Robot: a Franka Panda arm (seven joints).
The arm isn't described. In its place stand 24 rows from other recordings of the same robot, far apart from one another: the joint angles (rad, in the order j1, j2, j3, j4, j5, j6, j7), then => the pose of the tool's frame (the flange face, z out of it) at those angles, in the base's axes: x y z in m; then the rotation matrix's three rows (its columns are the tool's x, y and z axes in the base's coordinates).
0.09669, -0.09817, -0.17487, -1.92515, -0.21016, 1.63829, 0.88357 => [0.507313, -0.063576, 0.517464], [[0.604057, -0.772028, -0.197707], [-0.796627, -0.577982, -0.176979], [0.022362, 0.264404, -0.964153]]
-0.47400, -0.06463, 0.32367, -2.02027, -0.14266, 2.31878, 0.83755 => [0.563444, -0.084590, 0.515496], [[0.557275, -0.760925, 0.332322], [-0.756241, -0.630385, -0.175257], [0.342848, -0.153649, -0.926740]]
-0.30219, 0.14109, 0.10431, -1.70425, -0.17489, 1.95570, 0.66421 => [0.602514, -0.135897, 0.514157], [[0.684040, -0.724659, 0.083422], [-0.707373, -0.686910, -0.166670], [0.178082, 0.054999, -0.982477]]
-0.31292, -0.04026, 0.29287, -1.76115, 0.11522, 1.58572, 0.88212 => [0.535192, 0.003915, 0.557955], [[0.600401, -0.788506, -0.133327], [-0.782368, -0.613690, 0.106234], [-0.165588, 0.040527, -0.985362]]
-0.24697, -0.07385, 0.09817, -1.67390, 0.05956, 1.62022, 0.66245 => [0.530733, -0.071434, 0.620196], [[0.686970, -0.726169, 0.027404], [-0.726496, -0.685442, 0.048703], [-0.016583, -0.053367, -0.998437]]
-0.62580, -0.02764, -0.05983, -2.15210, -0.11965, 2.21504, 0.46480 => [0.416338, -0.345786, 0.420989], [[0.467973, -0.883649, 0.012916], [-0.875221, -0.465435, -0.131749], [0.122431, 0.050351, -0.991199]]
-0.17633, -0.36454, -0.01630, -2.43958, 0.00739, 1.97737, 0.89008 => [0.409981, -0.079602, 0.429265], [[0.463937, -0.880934, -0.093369], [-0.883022, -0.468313, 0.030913], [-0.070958, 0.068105, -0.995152]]
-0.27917, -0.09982, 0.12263, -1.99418, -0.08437, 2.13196, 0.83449 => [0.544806, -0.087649, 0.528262], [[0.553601, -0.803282, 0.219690], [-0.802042, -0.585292, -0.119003], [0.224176, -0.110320, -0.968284]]
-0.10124, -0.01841, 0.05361, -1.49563, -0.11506, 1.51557, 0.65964 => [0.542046, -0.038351, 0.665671], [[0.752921, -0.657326, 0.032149], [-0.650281, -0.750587, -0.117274], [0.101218, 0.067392, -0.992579]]
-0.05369, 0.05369, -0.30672, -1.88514, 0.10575, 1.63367, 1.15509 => [0.508909, -0.177998, 0.456128], [[0.005849, -0.969404, -0.245402], [-0.980612, -0.053629, 0.188478], [-0.195872, 0.239542, -0.950923]]
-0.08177, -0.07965, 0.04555, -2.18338, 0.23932, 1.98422, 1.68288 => [0.505503, -0.003236, 0.415238], [[-0.264676, -0.959323, -0.098211], [-0.946431, 0.238876, 0.217269], [-0.184970, 0.150456, -0.971159]]
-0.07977, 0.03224, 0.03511, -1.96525, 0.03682, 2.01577, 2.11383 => [0.565837, -0.023275, 0.457032], [[-0.566946, -0.823511, 0.020068], [-0.822833, 0.567295, 0.033495], [-0.038968, 0.002477, -0.999237]]
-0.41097, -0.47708, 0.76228, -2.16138, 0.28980, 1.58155, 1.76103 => [0.378333, 0.209209, 0.510327], [[0.039713, -0.980131, -0.194337], [-0.996096, -0.023487, -0.085098], [0.078843, 0.196958, -0.977237]]
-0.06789, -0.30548, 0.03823, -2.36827, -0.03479, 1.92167, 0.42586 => [0.432931, -0.014915, 0.432156], [[0.895184, -0.422502, -0.141905], [-0.431613, -0.901189, -0.039597], [-0.111154, 0.096694, -0.989088]]
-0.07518, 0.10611, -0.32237, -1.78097, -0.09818, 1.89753, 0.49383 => [0.547831, -0.230822, 0.495093], [[0.654675, -0.755202, -0.032722], [-0.752494, -0.646994, -0.123090], [0.071787, 0.105207, -0.991856]]
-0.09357, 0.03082, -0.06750, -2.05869, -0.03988, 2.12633, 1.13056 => [0.550997, -0.091112, 0.423968], [[0.294427, -0.955172, 0.030971], [-0.954430, -0.295542, -0.041452], [0.048747, -0.017355, -0.998660]]
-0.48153, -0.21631, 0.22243, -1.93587, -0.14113, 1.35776, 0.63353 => [0.433052, -0.124318, 0.552256], [[0.577146, -0.716309, -0.392178], [-0.797430, -0.597880, -0.081512], [-0.176088, 0.359779, -0.916271]]
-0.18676, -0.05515, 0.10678, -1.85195, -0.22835, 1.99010, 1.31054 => [0.562197, -0.057868, 0.560785], [[0.226730, -0.957278, 0.179476], [-0.937140, -0.264611, -0.227485], [0.265258, -0.116616, -0.957099]]
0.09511, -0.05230, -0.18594, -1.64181, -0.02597, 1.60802, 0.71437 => [0.538854, -0.054455, 0.622336], [[0.693424, -0.720351, 0.016070], [-0.720131, -0.693610, -0.017815], [0.023979, 0.000781, -0.999712]]
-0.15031, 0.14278, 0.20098, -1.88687, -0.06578, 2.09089, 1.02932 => [0.601171, 0.023061, 0.438184], [[0.579155, -0.812526, 0.066179], [-0.813062, -0.581617, -0.025528], [0.059233, -0.039023, -0.997481]]
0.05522, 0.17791, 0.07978, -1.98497, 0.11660, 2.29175, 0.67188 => [0.597250, 0.082175, 0.389249], [[0.817734, -0.563534, 0.117220], [-0.574894, -0.809676, 0.117991], [0.028418, -0.163875, -0.986072]]
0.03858, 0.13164, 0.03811, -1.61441, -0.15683, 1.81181, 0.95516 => [0.610056, 0.032601, 0.549726], [[0.656345, -0.750326, 0.078880], [-0.737738, -0.660170, -0.141134], [0.157971, 0.034440, -0.986843]]
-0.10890, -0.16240, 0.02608, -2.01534, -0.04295, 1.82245, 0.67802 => [0.504859, -0.044808, 0.520933], [[0.731824, -0.680646, -0.033990], [-0.681479, -0.730566, -0.043120], [0.004518, 0.054720, -0.998492]]
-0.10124, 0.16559, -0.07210, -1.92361, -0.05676, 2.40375, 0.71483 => [0.615525, -0.106280, 0.438216], [[0.618859, -0.727087, 0.297250], [-0.736588, -0.668617, -0.101928], [0.272857, -0.155872, -0.949344]]
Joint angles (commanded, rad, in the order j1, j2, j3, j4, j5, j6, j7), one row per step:
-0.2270, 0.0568, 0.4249, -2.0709, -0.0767, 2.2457, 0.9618
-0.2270, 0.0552, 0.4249, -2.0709, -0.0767, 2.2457, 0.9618
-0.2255, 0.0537, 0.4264, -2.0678, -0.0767, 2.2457, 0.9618
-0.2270, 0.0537, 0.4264, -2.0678, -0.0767, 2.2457, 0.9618
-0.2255, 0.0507, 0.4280, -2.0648, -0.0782, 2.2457, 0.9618
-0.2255, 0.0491, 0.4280, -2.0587, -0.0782, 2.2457, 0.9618
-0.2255, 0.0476, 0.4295, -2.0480, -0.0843, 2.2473, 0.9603
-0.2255, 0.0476, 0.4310, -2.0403, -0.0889, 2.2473, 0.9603
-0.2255, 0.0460, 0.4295, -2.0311, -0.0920, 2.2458, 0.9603
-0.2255, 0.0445, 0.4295, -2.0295, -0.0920, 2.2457, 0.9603
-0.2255, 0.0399, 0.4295, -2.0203, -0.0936, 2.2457, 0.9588
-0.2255, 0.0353, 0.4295, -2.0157, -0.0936, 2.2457, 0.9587
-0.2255, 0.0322, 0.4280, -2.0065, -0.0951, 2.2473, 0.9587
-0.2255, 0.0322, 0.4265, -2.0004, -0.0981, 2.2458, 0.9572
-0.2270, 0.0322, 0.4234, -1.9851, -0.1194, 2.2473, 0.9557
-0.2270, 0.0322, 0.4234, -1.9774, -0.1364, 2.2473, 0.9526
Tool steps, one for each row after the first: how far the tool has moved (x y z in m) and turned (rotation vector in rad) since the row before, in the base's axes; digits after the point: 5 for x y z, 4 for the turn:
-0.00013, 0.00003, 0.00083, -0.0004, -0.0016, 0.0000
0.00024, 0.00180, 0.00226, 0.0004, -0.0045, 0.0029
0.00016, -0.00084, 0.00000, 0.0000, 0.0000, -0.0015
0.00007, 0.00185, 0.00300, -0.0012, -0.0062, 0.0038
0.00118, 0.00024, 0.00373, 0.0009, -0.0075, -0.0001
0.00214, 0.00110, 0.00607, -0.0031, -0.0146, 0.0059
0.00146, 0.00097, 0.00371, -0.0023, -0.0084, 0.0036
0.00176, -0.00063, 0.00509, -0.0016, -0.0097, -0.0003
0.00015, 0.00009, 0.00155, 0.0000, -0.0029, 0.0000
0.00130, 0.00037, 0.00688, -0.0008, -0.0138, 0.0021
0.00034, 0.00027, 0.00466, -0.0001, -0.0090, 0.0000
0.00163, -0.00047, 0.00629, 0.0002, -0.0138, -0.0008
0.00117, -0.00079, 0.00282, -0.0021, -0.0050, 0.0011
0.00346, -0.00272, 0.00771, -0.0158, -0.0203, 0.0061
0.00143, -0.00026, 0.00385, -0.0143, -0.0105, 0.0101

